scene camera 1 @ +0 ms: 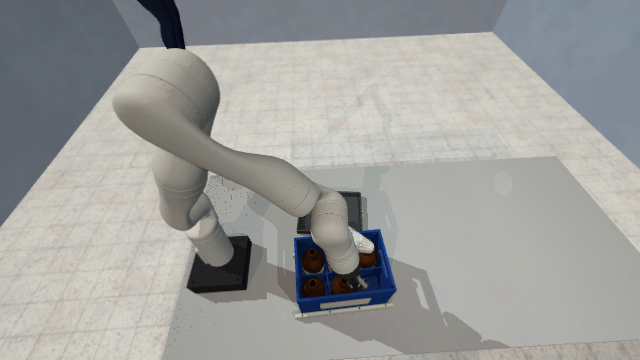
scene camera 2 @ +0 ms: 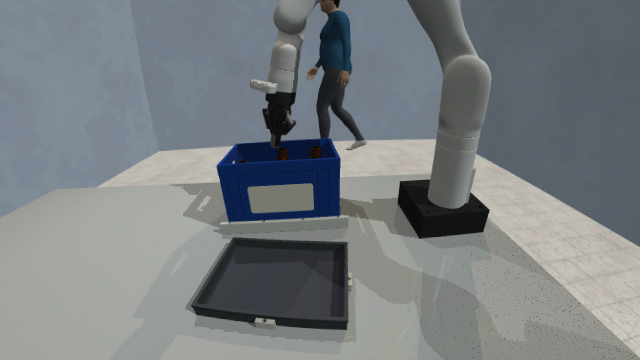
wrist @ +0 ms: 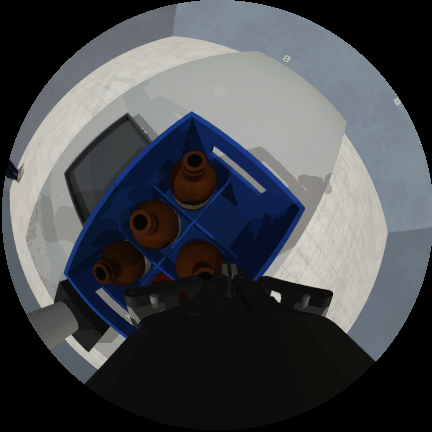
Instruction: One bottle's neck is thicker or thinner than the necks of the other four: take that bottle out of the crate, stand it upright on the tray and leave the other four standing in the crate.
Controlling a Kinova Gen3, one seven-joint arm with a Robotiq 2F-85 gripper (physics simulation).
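Frame: origin at the arm's base, x down, y ahead, z right, level; millimetres.
Seen in the pictures: gripper, fingertip midpoint: (scene camera 1: pixel 352 284) (scene camera 2: pixel 274 147) (wrist: pixel 227 271); arm's base, origin of the base link: (scene camera 1: pixel 220 253) (scene camera 2: pixel 445 198) (wrist: pixel 67 315).
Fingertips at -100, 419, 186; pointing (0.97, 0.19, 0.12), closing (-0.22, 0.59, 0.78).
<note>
Pixels of each thing's top centre, then the offset from my fingertips to it, as dx, dy, dz.
- blue crate, middle of its top: (wrist: pixel 166 251) (scene camera 2: pixel 280 149) (scene camera 1: pixel 341 262) -9, -20, -63
- back-right bottle, middle of its top: (wrist: pixel 194 159) (scene camera 1: pixel 368 247) +3, +72, -104
- back-middle bottle, middle of its top: (wrist: pixel 139 221) +3, -18, -105
- back-left bottle, middle of its top: (wrist: pixel 99 273) (scene camera 1: pixel 312 252) +3, -103, -111
- front-middle bottle, middle of its top: (wrist: pixel 204 278) (scene camera 2: pixel 282 149) (scene camera 1: pixel 344 280) +3, -21, -15
- front-left bottle, middle of its top: (scene camera 2: pixel 315 147) (scene camera 1: pixel 312 283) +3, -112, -19
The blue crate (scene camera 1: pixel 309 306) (scene camera 2: pixel 327 192) (wrist: pixel 295 207) holds brown bottles. A back-right bottle (scene camera 1: pixel 368 259) (wrist: pixel 193 184), a back-middle bottle (wrist: pixel 159 227), a back-left bottle (scene camera 1: pixel 313 262) (wrist: pixel 124 264), a front-middle bottle (scene camera 1: pixel 341 287) (wrist: pixel 198 258) and a front-left bottle (scene camera 1: pixel 313 288) stand in it; the front-right compartment is empty. I cannot tell which neck differs. My gripper (scene camera 1: pixel 363 285) (scene camera 2: pixel 275 145) (wrist: pixel 227 271) is shut and empty, low over the crate's front row, near the front-middle bottle; it hides part of that bottle. The dark tray (scene camera 1: pixel 354 210) (scene camera 2: pixel 280 285) (wrist: pixel 107 167) is empty.
A pale strip (scene camera 1: pixel 345 310) (scene camera 2: pixel 285 225) lies along the crate's base. The black robot base (scene camera 1: pixel 220 280) (scene camera 2: pixel 452 220) stands to the crate's left in the first scene view. A person (scene camera 2: pixel 336 50) in a blue top is behind the table.
</note>
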